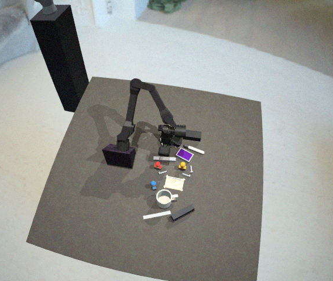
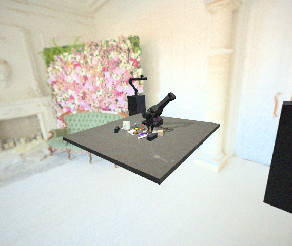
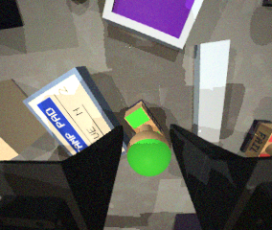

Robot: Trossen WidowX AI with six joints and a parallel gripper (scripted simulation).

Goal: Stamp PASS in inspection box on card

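Now: the green-knobbed stamp right at my gripper tip. The rest, counted from my gripper tip: purple ink pad 120 mm ahead, 20 mm below, 10 mm to the right; then blue-labelled box 60 mm to the left, 10 mm below; then grey bar 60 mm to the right, 20 mm below, 10 mm ahead.
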